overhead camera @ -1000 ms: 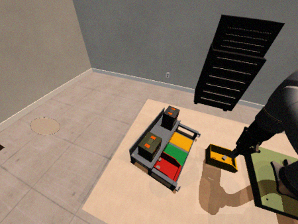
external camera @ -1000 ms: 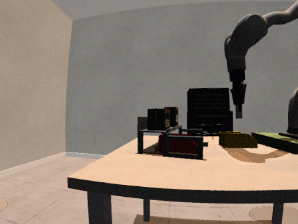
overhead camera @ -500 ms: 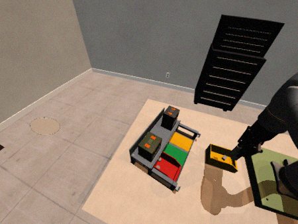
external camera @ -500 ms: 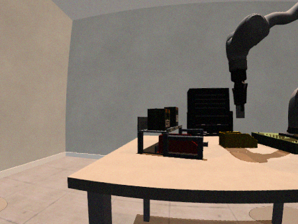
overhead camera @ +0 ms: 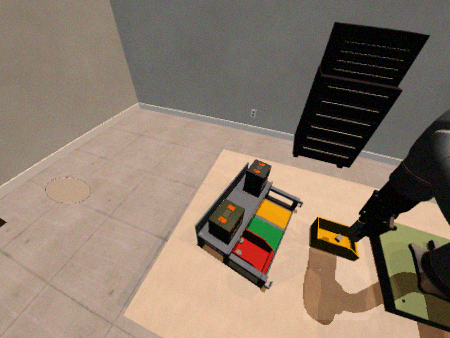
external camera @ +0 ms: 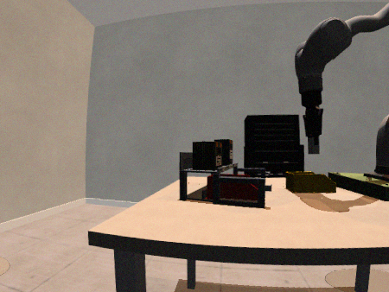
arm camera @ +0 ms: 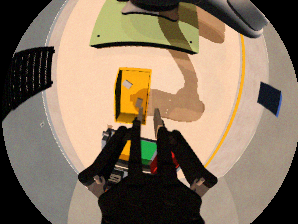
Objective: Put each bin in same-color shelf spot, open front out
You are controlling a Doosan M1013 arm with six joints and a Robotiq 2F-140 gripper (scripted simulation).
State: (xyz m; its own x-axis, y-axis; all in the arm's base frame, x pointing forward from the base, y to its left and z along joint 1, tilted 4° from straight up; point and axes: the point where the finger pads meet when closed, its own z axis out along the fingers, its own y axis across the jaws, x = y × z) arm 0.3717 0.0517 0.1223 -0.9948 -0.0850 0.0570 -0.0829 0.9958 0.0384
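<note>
My gripper is now 150 mm above the yellow bin and 50 mm to the left of it. Also, from my hand: dark box 370 mm ahead, 100 mm to the right, 20 mm below; red bin 300 mm ahead, 150 mm to the left, 140 mm below.
</note>
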